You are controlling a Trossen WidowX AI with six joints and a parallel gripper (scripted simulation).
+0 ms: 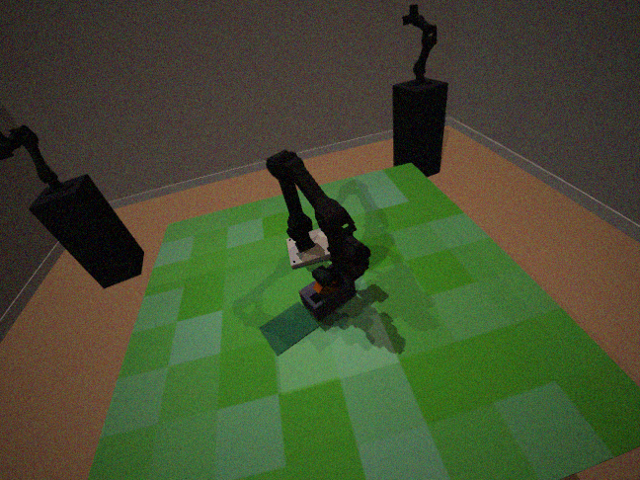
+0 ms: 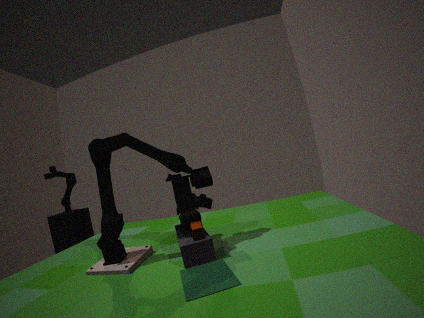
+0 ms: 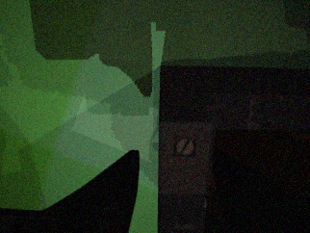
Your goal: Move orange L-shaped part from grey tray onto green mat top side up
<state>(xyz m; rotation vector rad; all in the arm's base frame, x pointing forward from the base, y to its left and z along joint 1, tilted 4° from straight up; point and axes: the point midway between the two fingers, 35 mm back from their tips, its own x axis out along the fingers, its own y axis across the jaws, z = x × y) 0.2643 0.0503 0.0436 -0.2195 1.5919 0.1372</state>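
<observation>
Now: the orange L-shaped part 1 cm ahead of my gripper tip, 5 cm to the right of it and 1 cm above it. Also, from my gripper tip: green mat (5 cm ahead, 22 cm to the right, 5 cm below).
</observation>
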